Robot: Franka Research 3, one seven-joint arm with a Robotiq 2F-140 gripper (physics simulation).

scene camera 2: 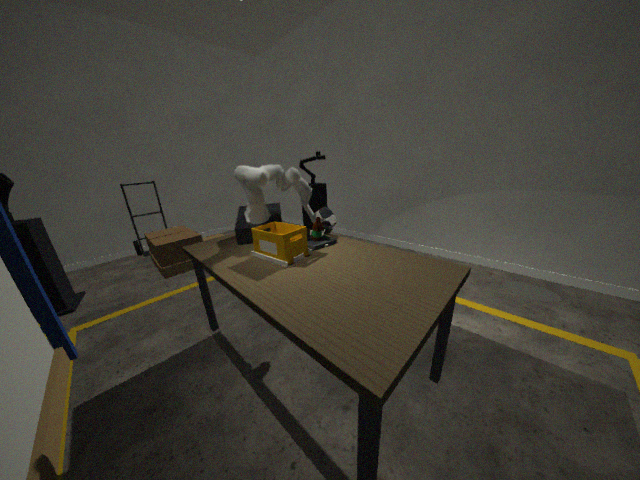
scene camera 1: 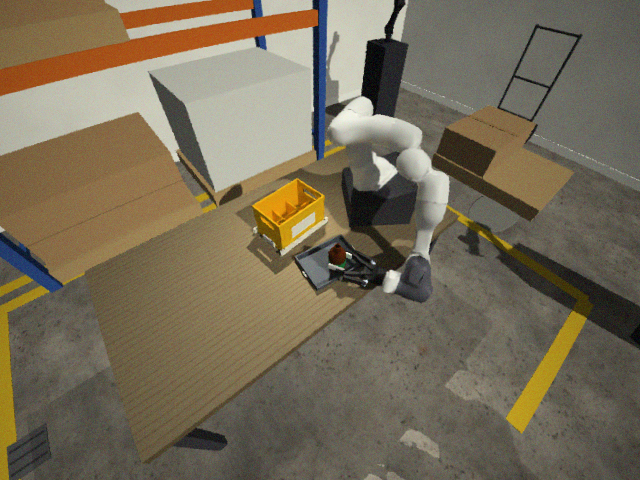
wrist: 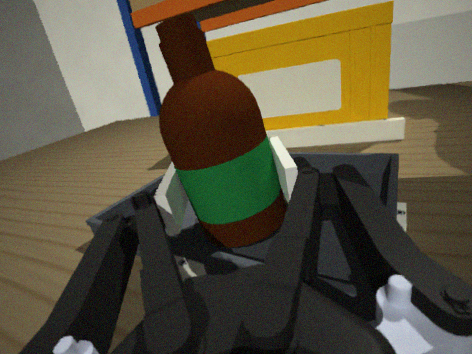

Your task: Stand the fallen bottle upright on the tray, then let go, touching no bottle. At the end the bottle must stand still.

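The brown bottle with a green label [scene camera 1: 337,254] [scene camera 2: 316,227] [wrist: 222,150] is between my fingers, neck up. It looks about upright in both scene views and leans left in the tilted wrist view, roughly in line with the blue rack post. My gripper [scene camera 1: 342,261] [wrist: 228,163] is shut on the bottle, its white pads on both sides around the label. The dark grey tray [scene camera 1: 314,267] [scene camera 2: 327,242] [wrist: 350,159] lies beneath it. I cannot tell whether the bottle's base touches the tray floor.
A yellow crate with dividers [scene camera 1: 264,223] [scene camera 2: 290,249] [wrist: 367,75] stands on a white base behind the tray. The wooden table [scene camera 1: 206,320] [scene camera 2: 351,289] carries both; its front edge runs close to the tray. Beyond the table is a rack with a blue post [scene camera 1: 320,77] [wrist: 140,65].
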